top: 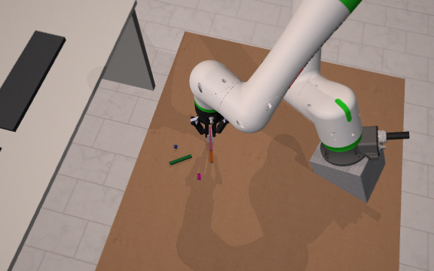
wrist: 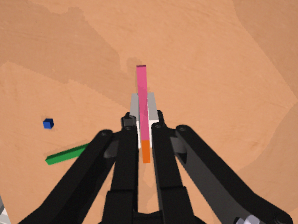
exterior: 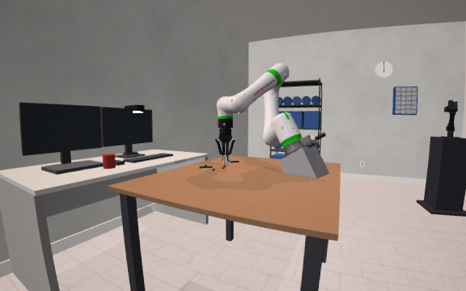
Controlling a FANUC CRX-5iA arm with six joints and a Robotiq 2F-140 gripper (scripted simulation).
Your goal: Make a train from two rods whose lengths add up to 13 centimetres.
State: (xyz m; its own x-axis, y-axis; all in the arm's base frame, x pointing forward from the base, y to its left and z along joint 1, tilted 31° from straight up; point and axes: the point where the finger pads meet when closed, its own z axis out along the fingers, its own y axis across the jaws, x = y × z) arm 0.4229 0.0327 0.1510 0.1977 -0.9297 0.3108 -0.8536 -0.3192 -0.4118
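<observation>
Right now my hand is 30 mm above the pink rod. From my hand the other things lie so: tiny blue rod: 120 mm ahead, 50 mm to the left, 30 mm below; then green rod: 90 mm to the left, 90 mm ahead, 30 mm below; then orange rod: 70 mm to the left, 30 mm below, 20 mm behind.
</observation>
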